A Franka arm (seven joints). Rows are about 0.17 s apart.
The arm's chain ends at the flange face. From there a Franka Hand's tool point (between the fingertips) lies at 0.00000 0.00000 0.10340 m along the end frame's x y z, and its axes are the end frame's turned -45 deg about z.
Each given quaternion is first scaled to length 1.
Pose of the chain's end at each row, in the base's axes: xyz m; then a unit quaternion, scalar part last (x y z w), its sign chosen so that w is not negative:
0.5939 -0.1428 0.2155 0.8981 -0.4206 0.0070 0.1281
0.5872 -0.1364 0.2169 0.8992 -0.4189 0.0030 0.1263
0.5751 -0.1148 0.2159 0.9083 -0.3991 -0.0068 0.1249
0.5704 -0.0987 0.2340 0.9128 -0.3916 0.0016 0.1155
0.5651 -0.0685 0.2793 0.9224 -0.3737 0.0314 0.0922
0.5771 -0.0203 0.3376 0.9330 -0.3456 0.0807 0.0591
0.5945 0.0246 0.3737 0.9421 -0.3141 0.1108 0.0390
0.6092 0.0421 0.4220 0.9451 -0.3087 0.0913 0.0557
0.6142 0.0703 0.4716 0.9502 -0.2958 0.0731 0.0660
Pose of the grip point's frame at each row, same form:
0.5841 -0.1672 0.1155 0.9907 -0.0449 -0.0426 0.1210
0.5768 -0.1601 0.1168 0.9911 -0.0429 -0.0456 0.1178
0.5635 -0.1377 0.1157 0.9919 -0.0211 -0.0541 0.1128
0.5613 -0.1206 0.1334 0.9932 -0.0125 -0.0427 0.1073
0.5640 -0.0885 0.1779 0.9952 0.0077 -0.0063 0.0972
0.5884 -0.0375 0.2363 0.9943 0.0378 0.0519 0.0855
0.6136 0.0098 0.2732 0.9906 0.0703 0.0874 0.0784
0.6235 0.0254 0.3210 0.9913 0.0765 0.0630 0.0864
0.6245 0.0529 0.3702 0.9910 0.0903 0.0423 0.0889

